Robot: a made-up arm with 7 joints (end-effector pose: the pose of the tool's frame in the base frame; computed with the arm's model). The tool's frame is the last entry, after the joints.
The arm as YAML. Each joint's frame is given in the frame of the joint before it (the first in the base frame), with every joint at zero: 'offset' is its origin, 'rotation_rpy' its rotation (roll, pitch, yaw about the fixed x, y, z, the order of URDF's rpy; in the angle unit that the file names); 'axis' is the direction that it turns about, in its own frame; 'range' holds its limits. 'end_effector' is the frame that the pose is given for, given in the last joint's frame.
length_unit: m
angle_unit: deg
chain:
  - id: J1
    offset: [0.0, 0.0, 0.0]
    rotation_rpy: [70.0, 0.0, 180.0]
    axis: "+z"
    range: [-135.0, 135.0]
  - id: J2
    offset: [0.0, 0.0, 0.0]
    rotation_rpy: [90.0, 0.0, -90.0]
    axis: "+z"
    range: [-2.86, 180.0]
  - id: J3
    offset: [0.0, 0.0, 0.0]
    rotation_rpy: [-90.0, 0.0, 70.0]
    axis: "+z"
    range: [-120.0, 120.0]
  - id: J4
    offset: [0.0, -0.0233, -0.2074]
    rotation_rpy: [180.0, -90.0, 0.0]
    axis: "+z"
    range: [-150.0, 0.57]
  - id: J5
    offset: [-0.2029, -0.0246, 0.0]
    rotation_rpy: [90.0, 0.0, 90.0]
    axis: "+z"
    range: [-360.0, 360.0]
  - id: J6
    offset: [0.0, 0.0, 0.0]
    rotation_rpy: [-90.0, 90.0, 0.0]
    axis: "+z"
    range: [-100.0, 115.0]
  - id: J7
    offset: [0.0, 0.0, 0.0]
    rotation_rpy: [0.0, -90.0, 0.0]
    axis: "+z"
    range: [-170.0, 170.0]
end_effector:
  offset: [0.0, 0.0, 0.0]
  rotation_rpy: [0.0, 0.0, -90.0]
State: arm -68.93 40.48 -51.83 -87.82 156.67 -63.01 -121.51
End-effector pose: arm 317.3 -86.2 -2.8 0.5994 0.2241 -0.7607 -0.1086
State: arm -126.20 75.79 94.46 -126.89 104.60 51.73 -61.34
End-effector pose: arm -76.3 213.0 -2.5 0.6536 -0.3078 0.6825 -0.1112
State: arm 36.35 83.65 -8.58 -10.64 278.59 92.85 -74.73
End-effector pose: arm -82.0 403.1 -36.8 0.2683 -0.0952 -0.9529 0.1046
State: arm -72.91 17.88 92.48 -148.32 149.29 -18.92 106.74
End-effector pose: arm 48.9 147.3 30.3 0.3082 0.7589 -0.2256 0.5274
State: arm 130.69 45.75 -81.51 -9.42 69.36 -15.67 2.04
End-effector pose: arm -294.7 56.5 283.6 0.5286 0.0460 0.8476 -0.0119
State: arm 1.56 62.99 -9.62 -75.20 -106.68 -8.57 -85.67
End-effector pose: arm 203.8 237.9 -165.6 0.4782 -0.3924 -0.3670 0.6948
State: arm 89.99 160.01 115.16 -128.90 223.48 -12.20 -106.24
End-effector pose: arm 190.3 -96.9 53.7 0.6099 -0.4780 -0.4656 -0.4275
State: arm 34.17 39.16 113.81 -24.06 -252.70 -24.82 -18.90
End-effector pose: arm -227.5 286.1 -188.5 0.2530 -0.4080 0.4526 -0.7514
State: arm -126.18 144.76 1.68 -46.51 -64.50 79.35 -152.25
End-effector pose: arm -261.5 279.7 100.6 0.9294 0.0660 0.3627 0.0182
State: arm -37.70 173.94 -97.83 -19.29 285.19 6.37 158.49
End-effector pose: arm -213.0 135.0 326.5 0.2213 0.9482 -0.0657 0.2184
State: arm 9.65 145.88 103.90 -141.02 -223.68 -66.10 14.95
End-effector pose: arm -11.5 -101.6 150.7 0.0028 0.7189 0.5009 0.4819
